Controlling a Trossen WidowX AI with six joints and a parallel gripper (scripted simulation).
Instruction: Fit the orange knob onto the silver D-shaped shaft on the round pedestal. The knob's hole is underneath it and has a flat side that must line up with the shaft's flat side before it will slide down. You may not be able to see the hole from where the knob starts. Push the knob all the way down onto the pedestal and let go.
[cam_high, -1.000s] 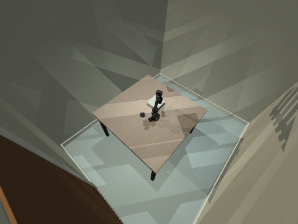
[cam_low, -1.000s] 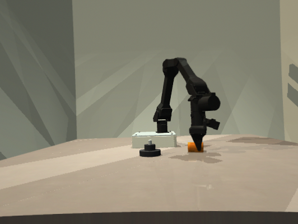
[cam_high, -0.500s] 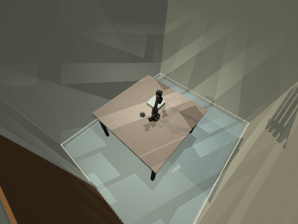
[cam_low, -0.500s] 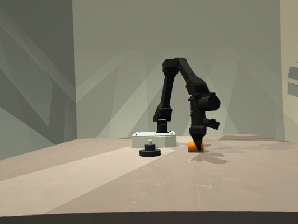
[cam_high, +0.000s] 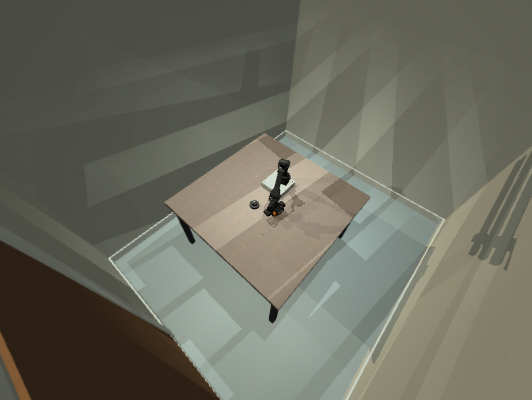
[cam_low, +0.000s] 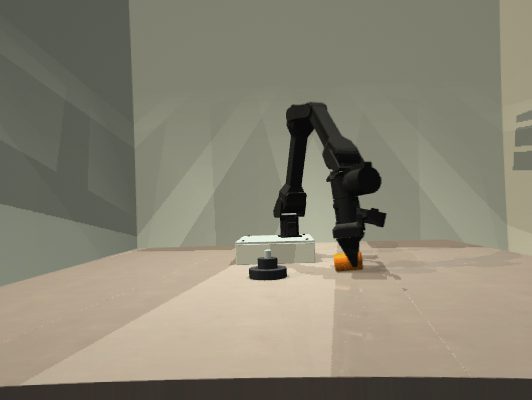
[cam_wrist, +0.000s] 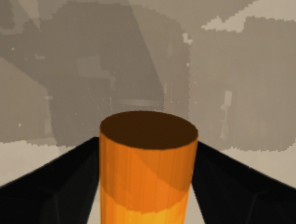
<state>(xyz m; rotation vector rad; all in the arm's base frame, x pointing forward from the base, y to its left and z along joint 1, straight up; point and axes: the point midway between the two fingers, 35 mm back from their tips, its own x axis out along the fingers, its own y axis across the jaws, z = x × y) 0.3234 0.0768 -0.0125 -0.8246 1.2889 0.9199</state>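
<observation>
Now: the round pedestal 20 cm to the right of my gripper tip and 2 cm above it. Round my gripper tip: orange knob: 1 cm above.
</observation>
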